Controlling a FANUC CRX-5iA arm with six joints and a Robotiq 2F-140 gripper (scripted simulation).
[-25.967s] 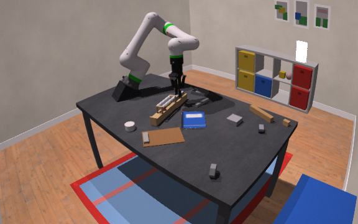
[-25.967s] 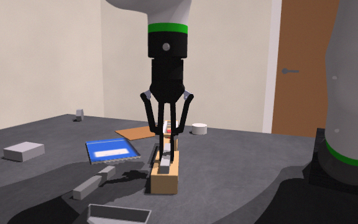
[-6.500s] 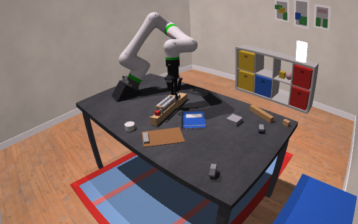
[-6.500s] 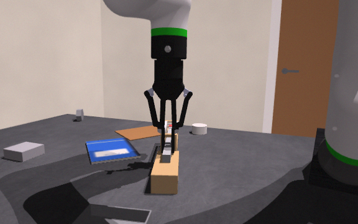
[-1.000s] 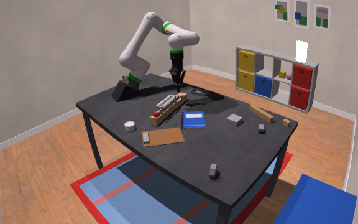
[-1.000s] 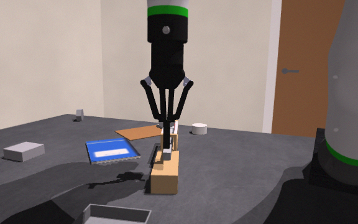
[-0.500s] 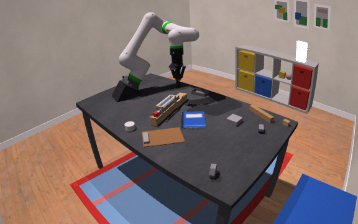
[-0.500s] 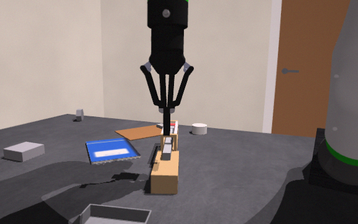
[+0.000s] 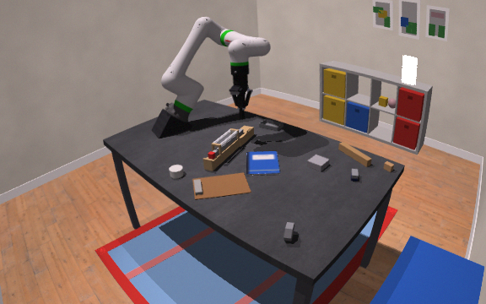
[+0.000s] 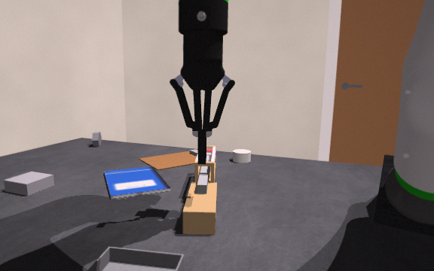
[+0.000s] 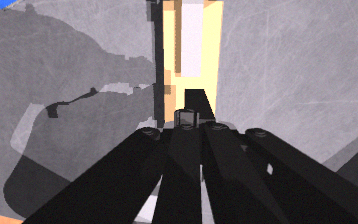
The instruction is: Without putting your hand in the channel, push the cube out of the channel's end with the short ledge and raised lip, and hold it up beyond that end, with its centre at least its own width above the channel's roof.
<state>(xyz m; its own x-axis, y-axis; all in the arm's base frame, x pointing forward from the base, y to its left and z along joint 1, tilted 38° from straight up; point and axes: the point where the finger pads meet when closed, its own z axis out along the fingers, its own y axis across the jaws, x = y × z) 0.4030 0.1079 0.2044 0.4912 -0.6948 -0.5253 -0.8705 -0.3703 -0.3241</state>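
The red cube lies 28 cm to the right of my hand, 15 cm ahead of it and 9 cm below it. The rest, counted from my hand: wooden channel (16 cm to the right, 10 cm below, 9 cm ahead); then tray (22 cm to the left, 14 cm below, 4 cm behind); then pale grey stick (10 cm below, 7 cm to the right, 4 cm ahead).
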